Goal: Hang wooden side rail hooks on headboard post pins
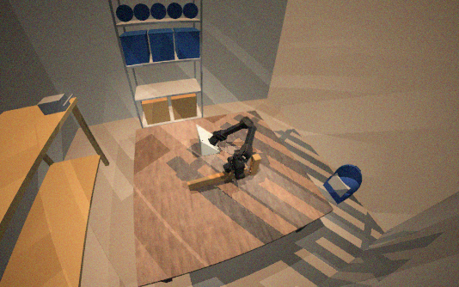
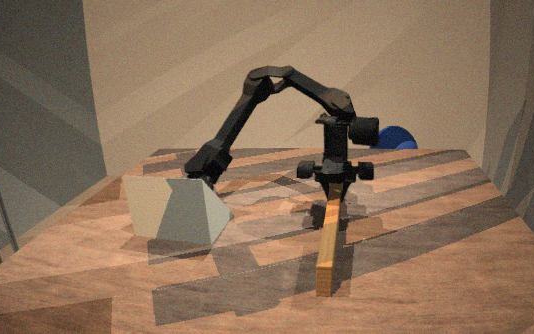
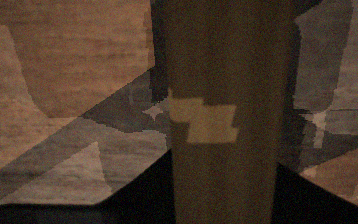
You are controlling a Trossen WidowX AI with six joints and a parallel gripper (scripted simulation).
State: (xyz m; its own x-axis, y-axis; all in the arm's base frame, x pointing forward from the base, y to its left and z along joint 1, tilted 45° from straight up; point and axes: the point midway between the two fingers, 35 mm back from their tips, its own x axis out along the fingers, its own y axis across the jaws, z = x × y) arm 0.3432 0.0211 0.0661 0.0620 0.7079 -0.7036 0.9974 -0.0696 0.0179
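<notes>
The headboard post lies 14 cm to the left of my gripper tip and 4 cm above it.
</notes>
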